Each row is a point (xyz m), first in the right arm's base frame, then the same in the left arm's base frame.
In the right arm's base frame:
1: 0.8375 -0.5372 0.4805
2: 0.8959 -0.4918 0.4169
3: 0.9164 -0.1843 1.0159
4: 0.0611 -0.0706 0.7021
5: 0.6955 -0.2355 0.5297
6: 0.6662 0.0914 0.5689
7: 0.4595 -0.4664 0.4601
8: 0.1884 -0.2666 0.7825
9: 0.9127 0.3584 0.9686
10: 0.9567 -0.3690 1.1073
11: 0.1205 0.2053 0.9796
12: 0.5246 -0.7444 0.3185
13: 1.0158 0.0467 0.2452
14: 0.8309 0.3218 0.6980
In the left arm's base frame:
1: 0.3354 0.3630 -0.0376
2: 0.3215 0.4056 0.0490
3: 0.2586 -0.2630 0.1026
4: -0.4347 0.0145 -0.4315
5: 0.0359 0.2167 0.0124
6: -0.2152 0.0682 0.1678
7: 0.0439 0.3676 -0.2893
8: -0.1898 0.0032 -0.4625
9: -0.1593 -0.4052 0.4219
10: 0.4442 -0.2863 0.0071
11: -0.5322 -0.3424 -0.2909
12: 0.2546 0.5944 -0.3648
13: -0.0487 0.3783 0.4919
14: -0.2518 -0.1365 0.3994

